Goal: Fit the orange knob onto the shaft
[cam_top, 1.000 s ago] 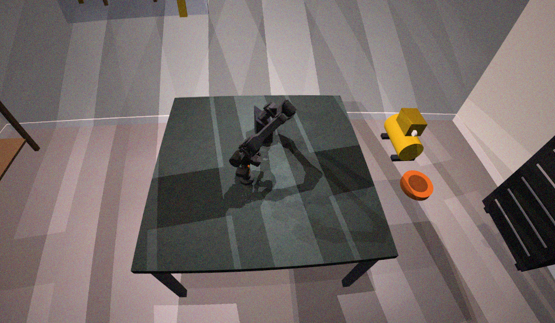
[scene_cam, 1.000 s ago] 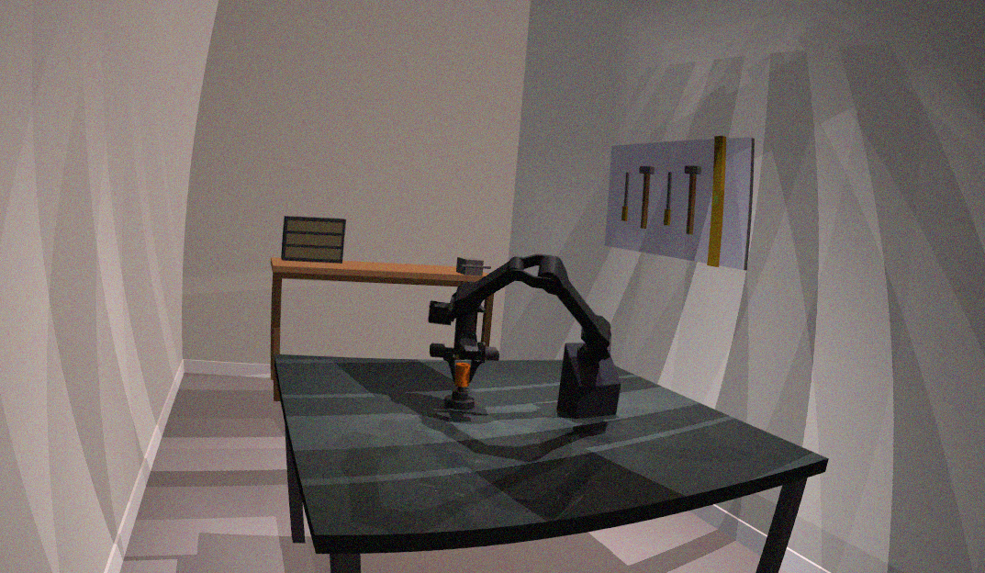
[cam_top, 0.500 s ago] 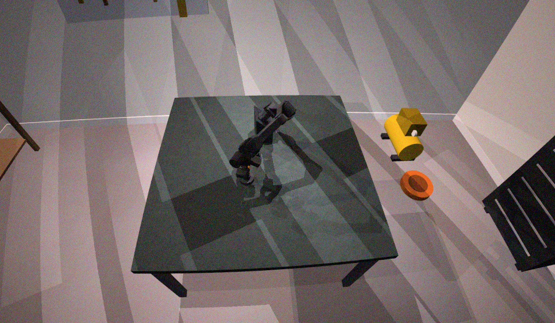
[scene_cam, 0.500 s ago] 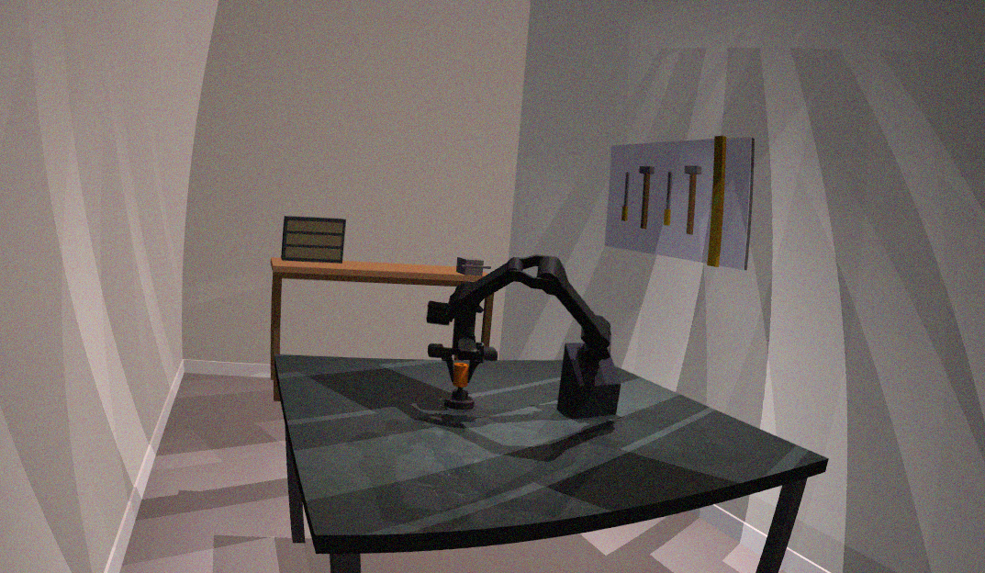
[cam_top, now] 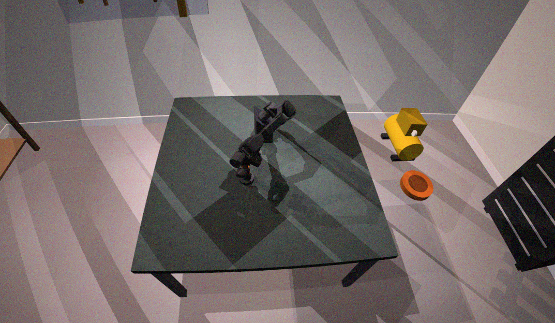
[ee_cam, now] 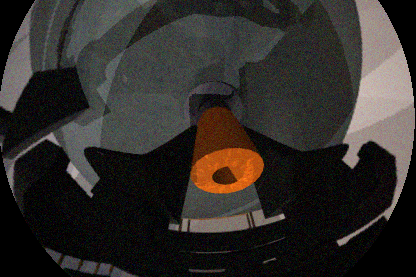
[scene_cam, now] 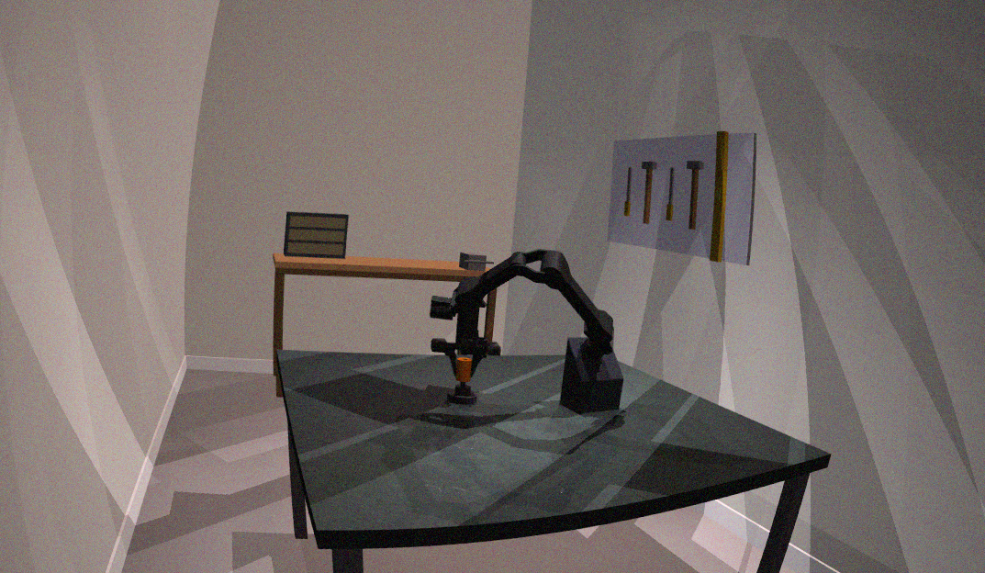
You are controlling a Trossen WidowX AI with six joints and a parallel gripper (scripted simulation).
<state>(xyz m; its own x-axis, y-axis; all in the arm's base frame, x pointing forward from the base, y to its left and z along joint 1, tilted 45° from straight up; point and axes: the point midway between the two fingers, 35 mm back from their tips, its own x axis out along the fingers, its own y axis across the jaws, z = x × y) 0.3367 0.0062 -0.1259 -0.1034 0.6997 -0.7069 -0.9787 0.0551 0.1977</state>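
Right now the orange knob is 20 mm above my gripper tip. Round my gripper tip: round pedestal: 40 mm below.
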